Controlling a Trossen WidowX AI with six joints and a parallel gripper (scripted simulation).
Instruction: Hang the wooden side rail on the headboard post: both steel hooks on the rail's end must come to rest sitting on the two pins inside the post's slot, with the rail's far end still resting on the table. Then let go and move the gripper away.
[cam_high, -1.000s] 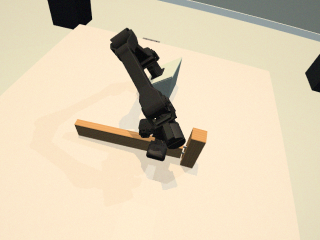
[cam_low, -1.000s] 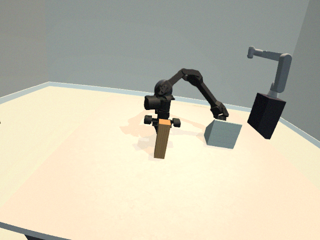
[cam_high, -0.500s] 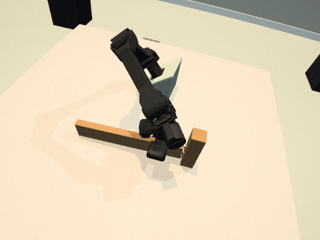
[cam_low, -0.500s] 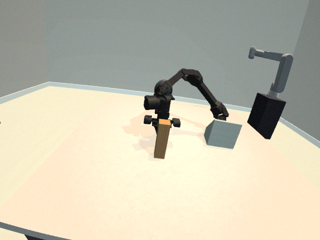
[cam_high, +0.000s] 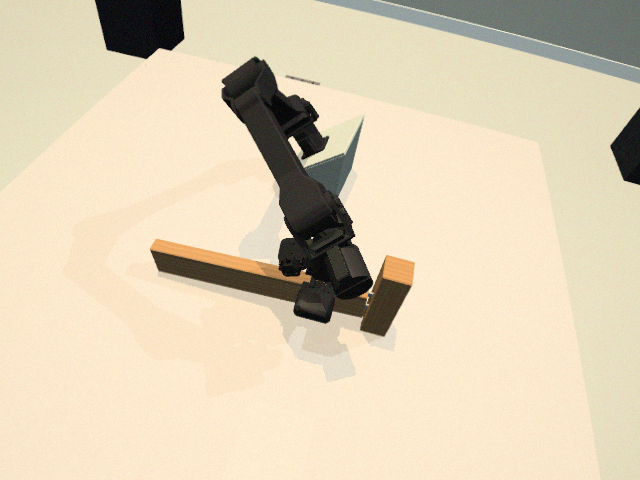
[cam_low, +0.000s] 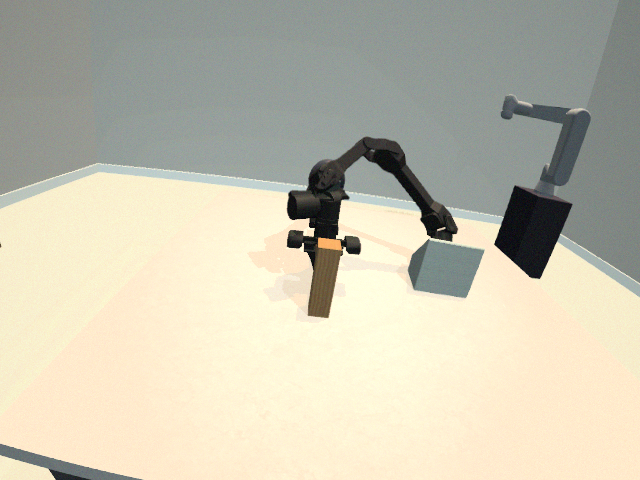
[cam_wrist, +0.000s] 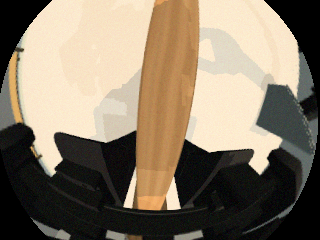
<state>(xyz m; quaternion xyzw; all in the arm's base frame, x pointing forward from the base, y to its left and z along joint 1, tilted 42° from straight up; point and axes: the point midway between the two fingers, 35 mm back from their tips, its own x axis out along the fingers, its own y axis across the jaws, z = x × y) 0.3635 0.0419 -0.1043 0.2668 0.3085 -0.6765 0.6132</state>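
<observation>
My gripper tip is 120 mm to the right of the headboard post and 40 mm below it.
</observation>
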